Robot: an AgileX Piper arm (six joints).
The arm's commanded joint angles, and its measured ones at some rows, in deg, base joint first. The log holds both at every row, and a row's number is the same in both.
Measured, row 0:
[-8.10, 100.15, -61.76, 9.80, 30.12, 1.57]
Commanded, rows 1 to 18:
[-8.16, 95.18, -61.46, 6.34, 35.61, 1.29]
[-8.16, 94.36, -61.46, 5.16, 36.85, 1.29]
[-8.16, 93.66, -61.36, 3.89, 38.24, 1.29]
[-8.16, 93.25, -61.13, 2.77, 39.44, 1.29]
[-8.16, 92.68, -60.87, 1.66, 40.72, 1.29]
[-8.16, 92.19, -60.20, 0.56, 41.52, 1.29]
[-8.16, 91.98, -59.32, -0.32, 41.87, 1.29]
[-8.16, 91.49, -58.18, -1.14, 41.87, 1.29]
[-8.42, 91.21, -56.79, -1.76, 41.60, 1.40]
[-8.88, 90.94, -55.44, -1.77, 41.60, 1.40]
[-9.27, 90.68, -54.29, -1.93, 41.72, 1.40]
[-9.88, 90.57, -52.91, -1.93, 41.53, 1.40]
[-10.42, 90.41, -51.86, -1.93, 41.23, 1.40]
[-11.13, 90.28, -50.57, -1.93, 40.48, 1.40]
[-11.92, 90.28, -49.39, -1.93, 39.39, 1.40]
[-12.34, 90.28, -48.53, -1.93, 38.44, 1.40]
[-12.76, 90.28, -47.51, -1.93, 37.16, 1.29]
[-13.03, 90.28, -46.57, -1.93, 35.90, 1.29]
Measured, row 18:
[-11.30, 91.01, -50.14, -0.87, 38.82, 1.57]
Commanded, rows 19 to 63:
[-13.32, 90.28, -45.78, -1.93, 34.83, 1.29]
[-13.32, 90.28, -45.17, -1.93, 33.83, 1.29]
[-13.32, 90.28, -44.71, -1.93, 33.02, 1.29]
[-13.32, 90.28, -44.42, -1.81, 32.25, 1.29]
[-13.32, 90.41, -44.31, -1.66, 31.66, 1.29]
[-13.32, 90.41, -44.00, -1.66, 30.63, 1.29]
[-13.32, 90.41, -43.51, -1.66, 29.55, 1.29]
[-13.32, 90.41, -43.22, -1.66, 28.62, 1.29]
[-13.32, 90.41, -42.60, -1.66, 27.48, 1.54]
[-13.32, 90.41, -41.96, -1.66, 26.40, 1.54]
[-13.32, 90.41, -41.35, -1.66, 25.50, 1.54]
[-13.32, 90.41, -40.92, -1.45, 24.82, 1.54]
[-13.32, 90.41, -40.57, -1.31, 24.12, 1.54]
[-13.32, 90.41, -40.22, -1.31, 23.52, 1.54]
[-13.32, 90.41, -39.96, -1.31, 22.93, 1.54]
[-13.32, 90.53, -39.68, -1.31, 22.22, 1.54]
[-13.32, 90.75, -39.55, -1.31, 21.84, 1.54]
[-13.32, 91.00, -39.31, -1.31, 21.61, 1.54]
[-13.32, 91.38, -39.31, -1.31, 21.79, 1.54]
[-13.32, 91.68, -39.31, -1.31, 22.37, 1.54]
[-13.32, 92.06, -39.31, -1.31, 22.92, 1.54]
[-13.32, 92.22, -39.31, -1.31, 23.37, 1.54]
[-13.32, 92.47, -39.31, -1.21, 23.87, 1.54]
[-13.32, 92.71, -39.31, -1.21, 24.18, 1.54]
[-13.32, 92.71, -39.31, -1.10, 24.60, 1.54]
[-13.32, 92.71, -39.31, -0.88, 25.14, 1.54]
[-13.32, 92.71, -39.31, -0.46, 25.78, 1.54]
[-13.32, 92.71, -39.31, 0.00, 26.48, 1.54]
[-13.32, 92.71, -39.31, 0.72, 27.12, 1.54]
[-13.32, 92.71, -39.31, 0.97, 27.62, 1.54]
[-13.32, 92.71, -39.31, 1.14, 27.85, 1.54]
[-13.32, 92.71, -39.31, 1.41, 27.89, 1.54]
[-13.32, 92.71, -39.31, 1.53, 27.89, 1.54]
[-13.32, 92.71, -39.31, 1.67, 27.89, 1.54]
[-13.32, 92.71, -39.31, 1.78, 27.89, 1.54]
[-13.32, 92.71, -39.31, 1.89, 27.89, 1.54]
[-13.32, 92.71, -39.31, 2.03, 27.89, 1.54]
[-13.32, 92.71, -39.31, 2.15, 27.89, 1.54]
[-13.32, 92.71, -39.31, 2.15, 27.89, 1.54]
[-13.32, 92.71, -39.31, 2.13, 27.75, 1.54]
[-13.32, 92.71, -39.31, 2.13, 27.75, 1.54]
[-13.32, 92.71, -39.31, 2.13, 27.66, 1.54]
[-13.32, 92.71, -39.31, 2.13, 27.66, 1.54]
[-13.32, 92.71, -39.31, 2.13, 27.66, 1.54]
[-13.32, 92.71, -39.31, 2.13, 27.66, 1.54]
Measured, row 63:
[-13.17, 91.93, -40.07, 1.11, 24.41, 1.57]
